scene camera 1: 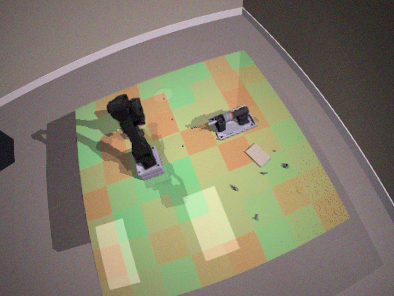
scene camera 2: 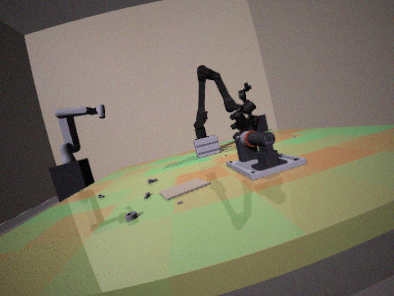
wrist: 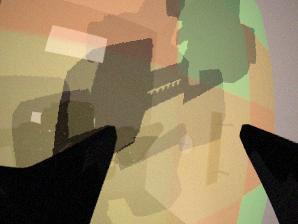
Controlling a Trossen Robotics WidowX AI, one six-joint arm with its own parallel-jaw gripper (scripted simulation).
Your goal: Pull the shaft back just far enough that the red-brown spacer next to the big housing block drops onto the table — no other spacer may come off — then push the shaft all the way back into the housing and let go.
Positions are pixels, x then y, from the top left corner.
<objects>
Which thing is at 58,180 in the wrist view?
The gripper.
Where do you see a housing block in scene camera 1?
242,120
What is the gripper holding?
Nothing.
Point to a housing block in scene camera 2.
At 252,163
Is the gripper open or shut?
Open.
</objects>
